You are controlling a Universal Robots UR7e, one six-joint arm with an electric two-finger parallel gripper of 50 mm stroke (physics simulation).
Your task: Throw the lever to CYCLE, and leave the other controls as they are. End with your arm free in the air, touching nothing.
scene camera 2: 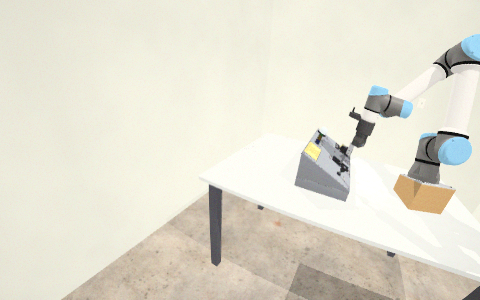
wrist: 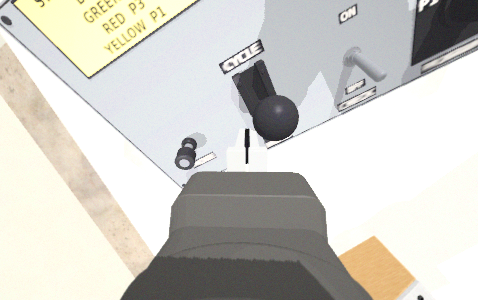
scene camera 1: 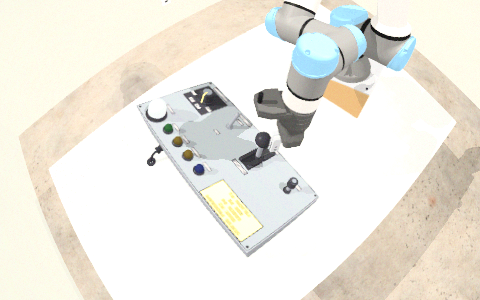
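Note:
The lever, a black ball knob on a short stem, stands in a black slot in the grey sloped console. The CYCLE label is at the slot's far end. In the wrist view that end of the slot shows bare, and the knob covers the opposite end near the console's edge. My gripper is shut and empty. Its pale fingertips are close beside the knob, at the robot-side edge; whether they touch it or the console, I cannot tell.
A toggle switch and a small black MODE control flank the lever. A rotary knob, a white dome, several coloured round parts and a yellow card are also on the console.

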